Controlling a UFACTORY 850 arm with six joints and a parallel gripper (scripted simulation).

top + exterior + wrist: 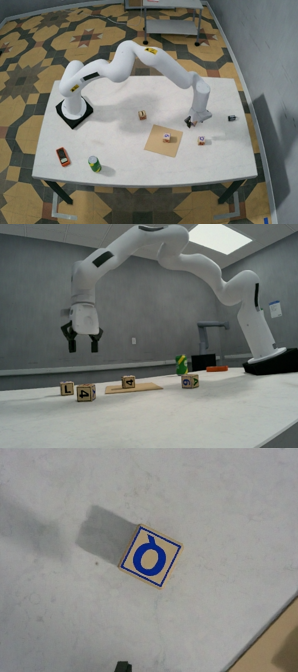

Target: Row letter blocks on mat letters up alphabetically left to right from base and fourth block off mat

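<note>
Now: the tan mat 18 cm behind my hand, 15 cm below it and 1 cm to the right of it. Also, from my hand: small black object 34 cm ahead, 14 cm below, 10 cm to the left; Q block 13 cm below, 5 cm to the right, 5 cm ahead; J block 30 cm behind, 20 cm to the left, 13 cm below.
</note>
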